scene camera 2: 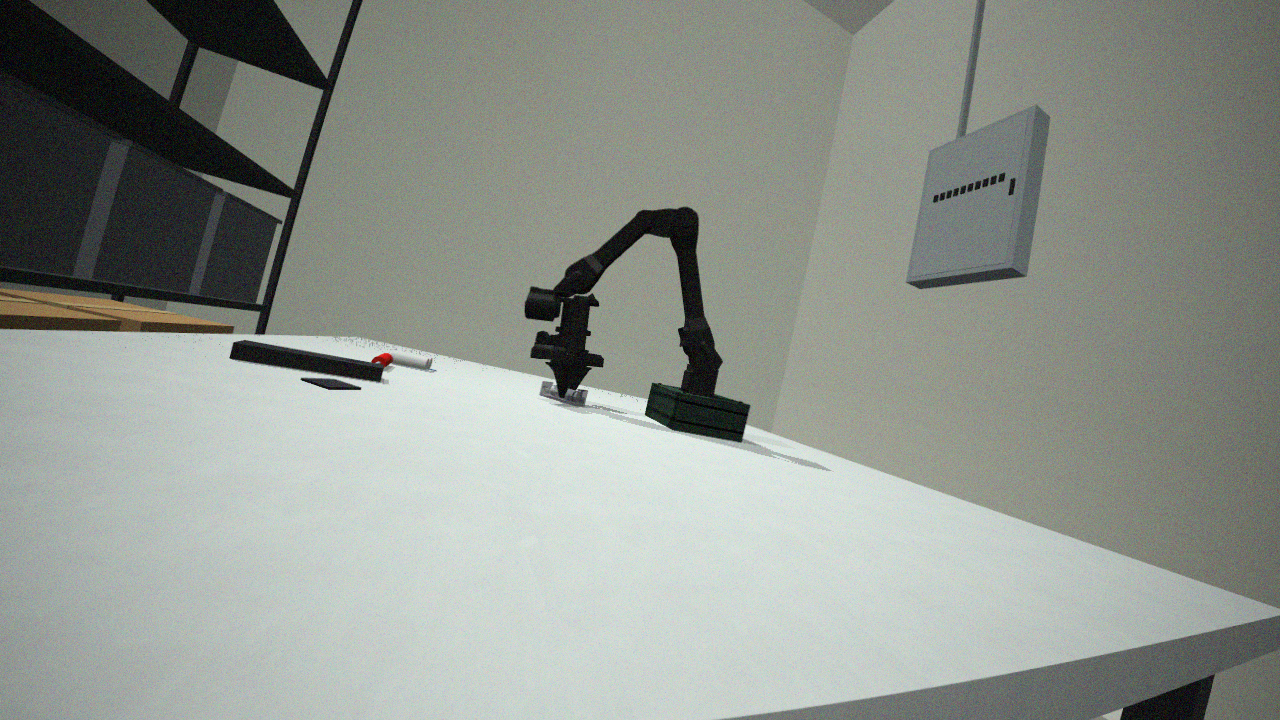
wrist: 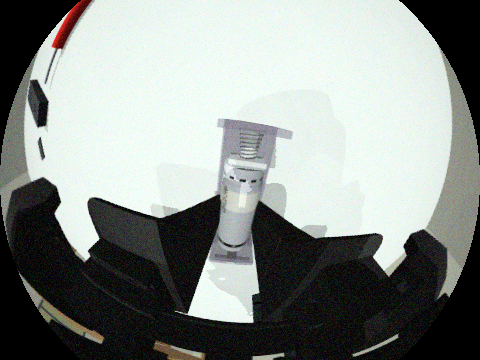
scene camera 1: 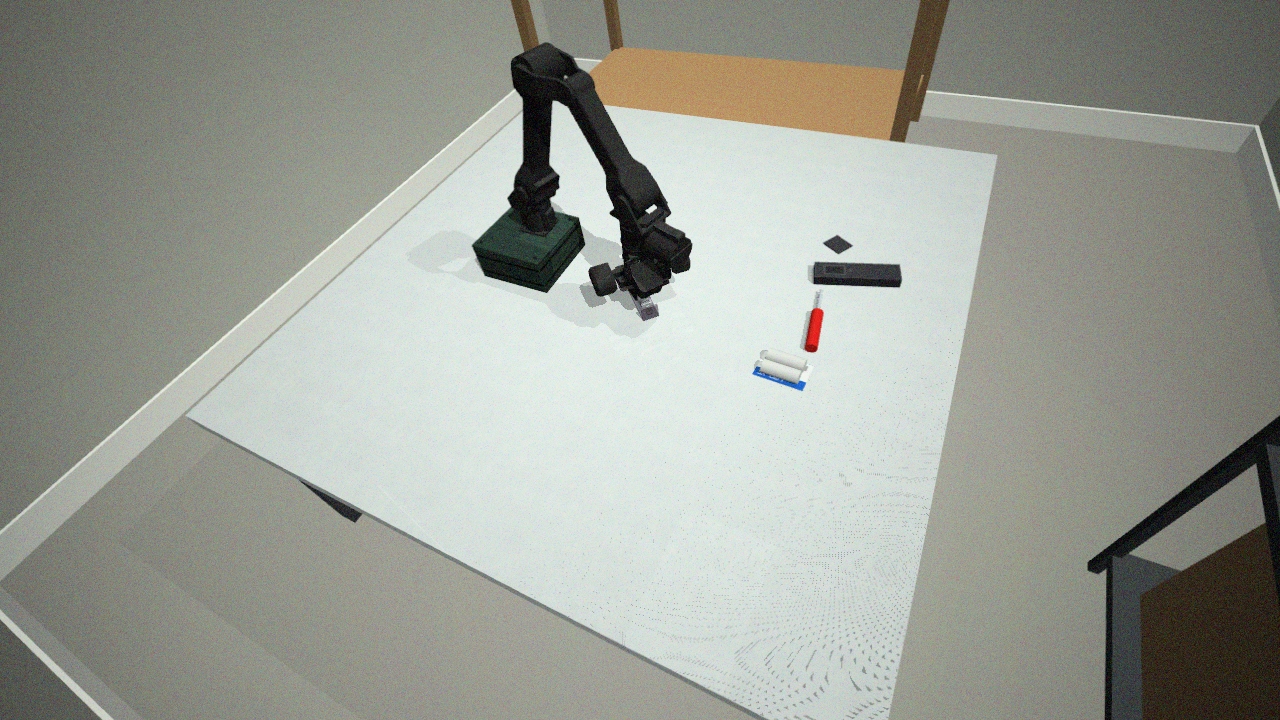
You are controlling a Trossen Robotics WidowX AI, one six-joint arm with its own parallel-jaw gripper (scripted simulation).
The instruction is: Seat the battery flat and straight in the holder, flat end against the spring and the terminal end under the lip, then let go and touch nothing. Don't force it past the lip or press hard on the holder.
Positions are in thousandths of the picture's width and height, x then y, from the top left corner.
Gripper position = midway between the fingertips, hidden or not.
Scene:
my gripper: scene camera 2 442, 552; wrist 495, 565; scene camera 1 501, 413

